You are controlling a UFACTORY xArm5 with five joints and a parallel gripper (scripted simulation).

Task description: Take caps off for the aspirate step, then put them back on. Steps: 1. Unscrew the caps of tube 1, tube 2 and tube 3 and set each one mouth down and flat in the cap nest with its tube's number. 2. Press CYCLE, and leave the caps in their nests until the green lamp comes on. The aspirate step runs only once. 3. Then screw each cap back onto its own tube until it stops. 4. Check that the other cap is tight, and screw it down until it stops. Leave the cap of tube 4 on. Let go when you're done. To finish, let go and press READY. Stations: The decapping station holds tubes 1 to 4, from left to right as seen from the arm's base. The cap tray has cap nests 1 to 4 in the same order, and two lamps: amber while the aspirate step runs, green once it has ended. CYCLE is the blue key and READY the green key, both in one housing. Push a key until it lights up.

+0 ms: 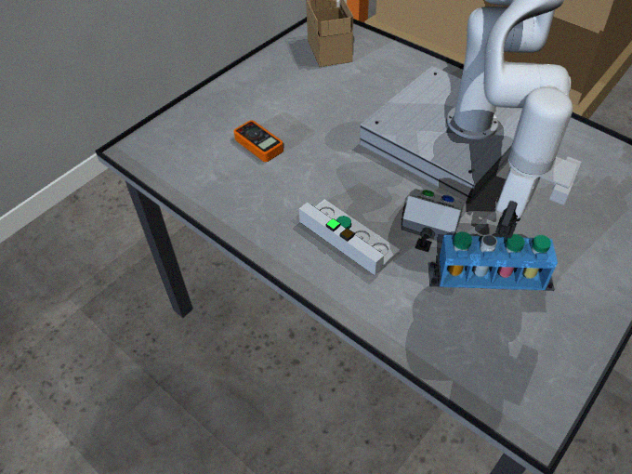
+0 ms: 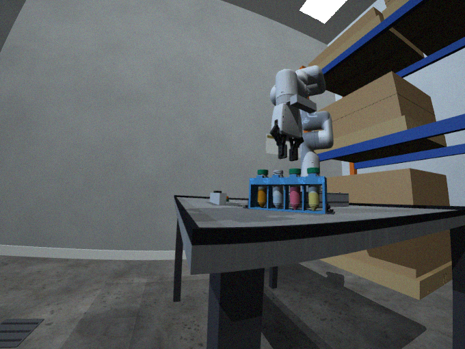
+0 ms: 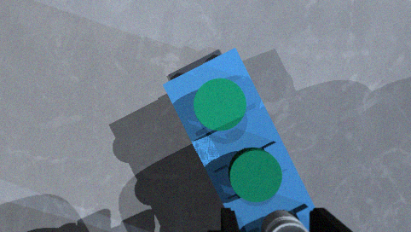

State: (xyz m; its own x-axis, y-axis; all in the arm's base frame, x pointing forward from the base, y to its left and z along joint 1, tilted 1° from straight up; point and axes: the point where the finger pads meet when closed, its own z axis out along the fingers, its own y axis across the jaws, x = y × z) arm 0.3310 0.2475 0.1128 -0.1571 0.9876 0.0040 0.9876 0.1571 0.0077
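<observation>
The threaded neck is 20 mm ahead of my hand, 20 mm to the right of it and 60 mm below it. From my hand the other things lie so: green key: 60 mm behind, 200 mm to the right, 110 mm below; then blue key: 70 mm behind, 160 mm to the right, 110 mm below; then key housing: 50 mm behind, 180 mm to the right, 120 mm below.
</observation>
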